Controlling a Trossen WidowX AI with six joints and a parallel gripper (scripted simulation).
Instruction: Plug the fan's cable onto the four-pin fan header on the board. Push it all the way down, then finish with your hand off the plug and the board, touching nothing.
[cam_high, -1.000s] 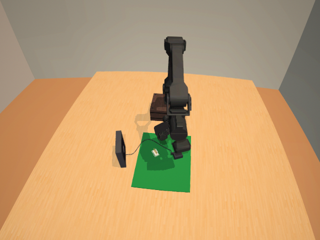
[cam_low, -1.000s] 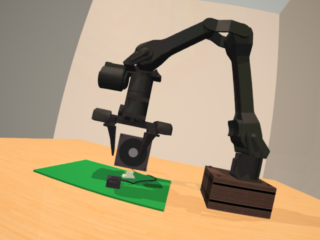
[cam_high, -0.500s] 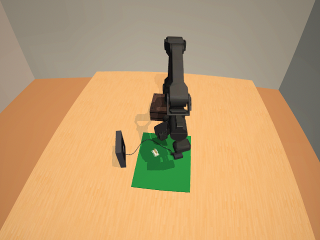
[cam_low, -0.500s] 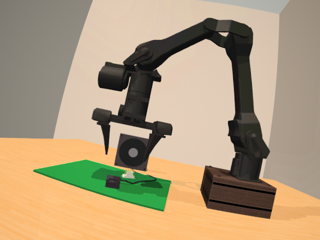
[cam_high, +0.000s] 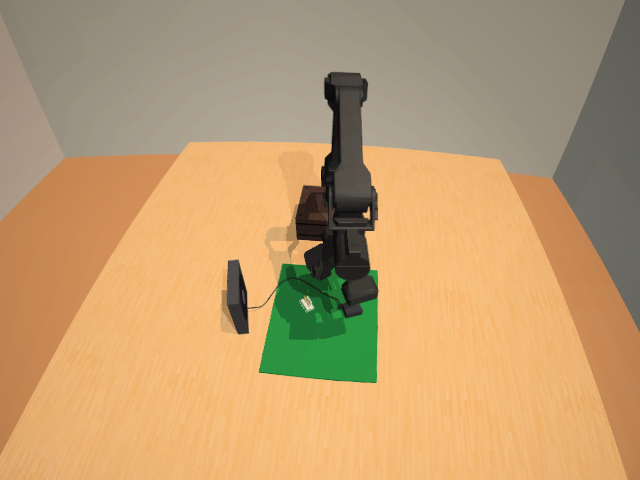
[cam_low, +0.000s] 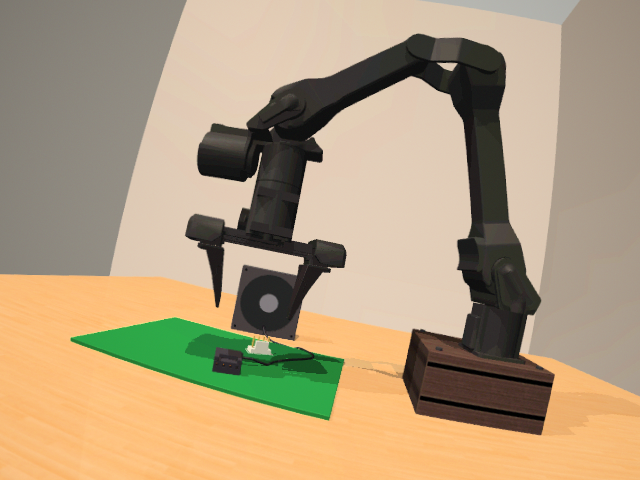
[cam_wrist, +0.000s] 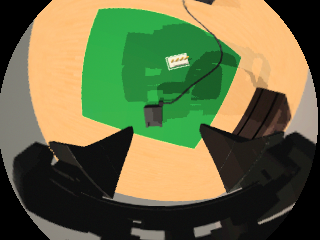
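Right now my gripper tip is 20 mm short of the dark plug, 10 mm to the right of it and 60 mm above it. Also, from my gripper tip: green board 30 mm ahead, 50 mm to the right, 90 mm below; then black fan 230 mm to the right, 10 mm below.
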